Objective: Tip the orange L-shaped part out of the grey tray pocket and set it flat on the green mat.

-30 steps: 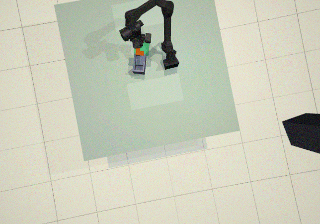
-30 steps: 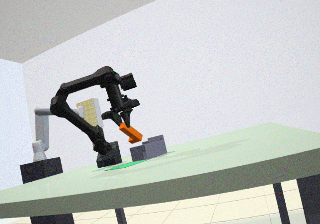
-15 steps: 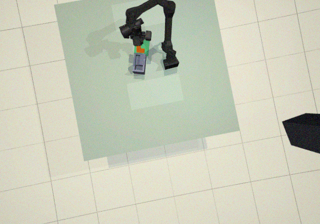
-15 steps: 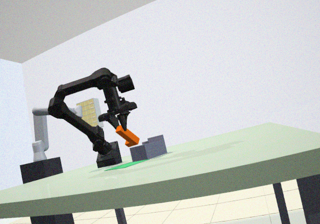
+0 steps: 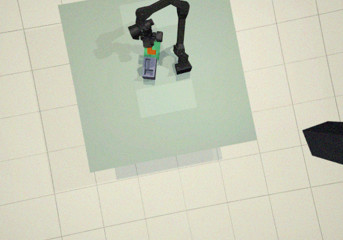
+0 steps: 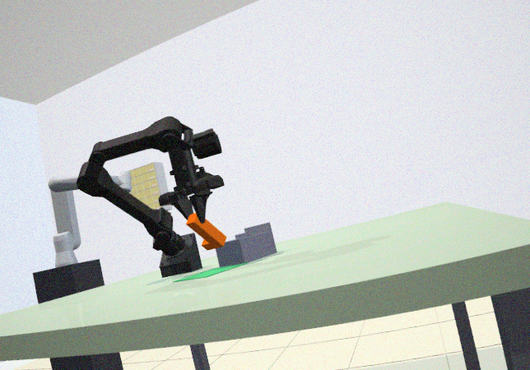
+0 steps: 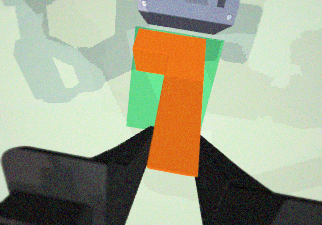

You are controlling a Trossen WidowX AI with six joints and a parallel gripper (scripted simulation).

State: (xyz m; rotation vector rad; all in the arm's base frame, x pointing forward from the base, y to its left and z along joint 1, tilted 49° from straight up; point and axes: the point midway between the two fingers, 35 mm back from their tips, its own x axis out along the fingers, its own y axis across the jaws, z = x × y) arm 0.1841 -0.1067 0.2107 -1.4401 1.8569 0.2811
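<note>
Right now the green mat is 10 mm to the left of my gripper tip and 140 mm below it. Round my gripper tip: orange L-shaped part (40 mm to the left, 30 mm below).
</note>
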